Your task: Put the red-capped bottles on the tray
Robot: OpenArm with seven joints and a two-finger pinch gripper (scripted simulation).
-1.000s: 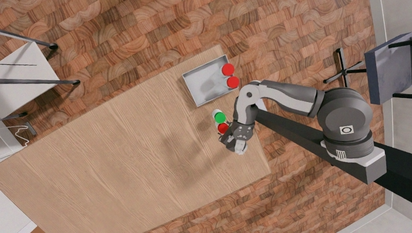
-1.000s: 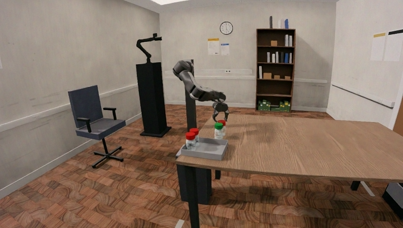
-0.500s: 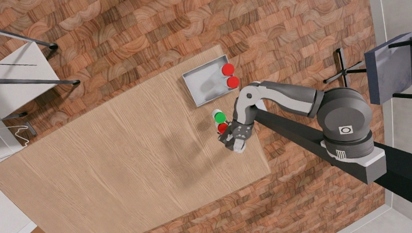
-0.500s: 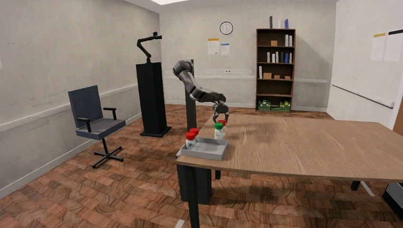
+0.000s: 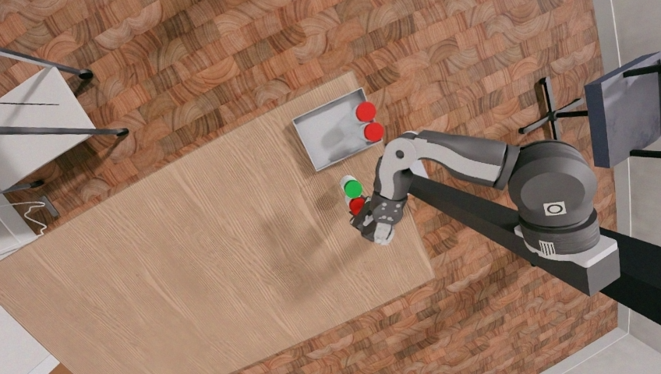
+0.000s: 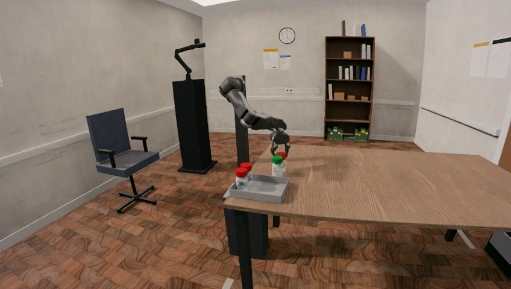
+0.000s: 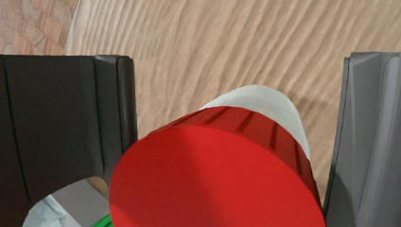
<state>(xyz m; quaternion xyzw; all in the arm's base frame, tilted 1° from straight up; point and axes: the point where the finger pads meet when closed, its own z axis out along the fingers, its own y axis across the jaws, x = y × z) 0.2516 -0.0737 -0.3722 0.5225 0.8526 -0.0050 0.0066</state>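
My gripper is now 1 cm past the green-capped bottle, 7 cm to the left of it and 5 cm above it. From my hand the other things lie so: grey tray (6 cm behind, 25 cm to the right, 8 cm below).
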